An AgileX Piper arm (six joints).
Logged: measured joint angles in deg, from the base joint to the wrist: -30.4, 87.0, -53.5, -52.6, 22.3, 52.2; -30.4, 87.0, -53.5, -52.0, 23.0, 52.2; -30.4, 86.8, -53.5, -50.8, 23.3, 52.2; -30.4, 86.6, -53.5, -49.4, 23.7, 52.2; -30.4, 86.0, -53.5, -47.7, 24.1, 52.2; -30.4, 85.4, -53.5, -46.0, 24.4, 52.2; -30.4, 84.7, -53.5, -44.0, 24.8, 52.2; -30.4, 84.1, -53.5, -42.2, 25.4, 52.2; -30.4, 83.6, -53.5, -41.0, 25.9, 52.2; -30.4, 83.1, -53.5, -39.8, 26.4, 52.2; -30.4, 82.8, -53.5, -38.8, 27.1, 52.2; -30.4, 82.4, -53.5, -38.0, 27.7, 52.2; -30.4, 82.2, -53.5, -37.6, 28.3, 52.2; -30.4, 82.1, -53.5, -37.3, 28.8, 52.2; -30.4, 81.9, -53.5, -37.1, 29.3, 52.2; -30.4, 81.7, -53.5, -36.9, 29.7, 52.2; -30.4, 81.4, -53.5, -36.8, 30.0, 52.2
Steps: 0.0, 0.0, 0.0, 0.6, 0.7, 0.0; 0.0, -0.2, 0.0, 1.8, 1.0, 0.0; 0.0, -0.4, 0.0, 3.2, 1.4, 0.0; 0.0, -1.0, 0.0, 4.9, 1.8, 0.0; 0.0, -1.6, 0.0, 6.6, 2.1, 0.0; 0.0, -2.3, 0.0, 8.6, 2.5, 0.0; 0.0, -2.9, 0.0, 10.4, 3.1, 0.0; 0.0, -3.4, 0.0, 11.6, 3.6, 0.0; 0.0, -3.9, 0.0, 12.8, 4.1, 0.0; 0.0, -4.2, 0.0, 13.8, 4.8, 0.0; 0.0, -4.6, 0.0, 14.6, 5.4, 0.0; 0.0, -4.8, 0.0, 15.0, 6.0, 0.0; 0.0, -4.9, 0.0, 15.3, 6.5, 0.0; 0.0, -5.1, 0.0, 15.5, 7.0, 0.0; 0.0, -5.3, 0.0, 15.7, 7.4, 0.0; 0.0, -5.6, 0.0, 15.8, 7.7, 0.0
